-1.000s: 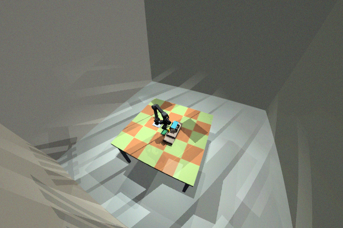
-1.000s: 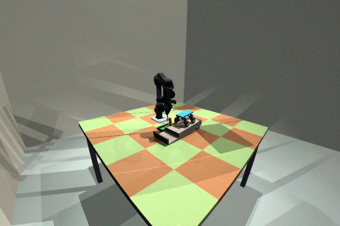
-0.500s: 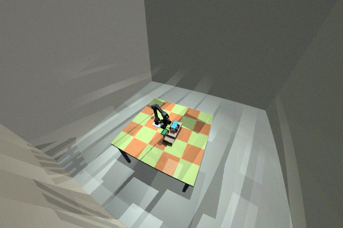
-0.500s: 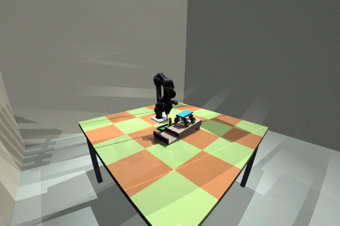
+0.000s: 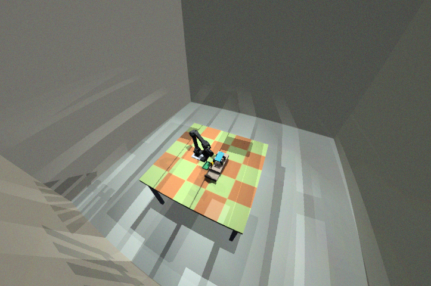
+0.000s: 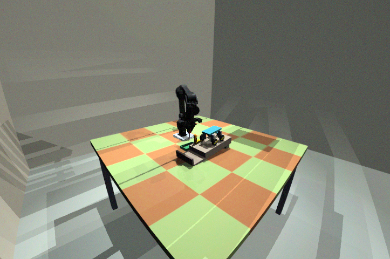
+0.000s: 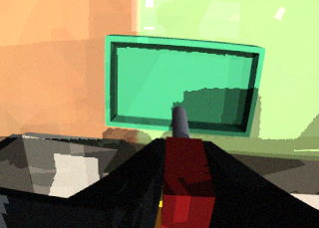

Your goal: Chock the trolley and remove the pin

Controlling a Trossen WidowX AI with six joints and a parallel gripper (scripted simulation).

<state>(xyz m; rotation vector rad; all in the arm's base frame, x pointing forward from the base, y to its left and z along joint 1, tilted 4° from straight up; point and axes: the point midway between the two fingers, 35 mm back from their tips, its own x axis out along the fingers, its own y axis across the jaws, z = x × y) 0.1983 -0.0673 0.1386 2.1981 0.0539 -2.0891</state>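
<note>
Now: the green tray 120 mm below my gripper tip. From my gripper tip the other things lie so: yellow chock (70 mm ahead, 20 mm to the left, 30 mm below); trolley (120 mm ahead, 110 mm to the left); stop pin (right at my gripper tip).
</note>
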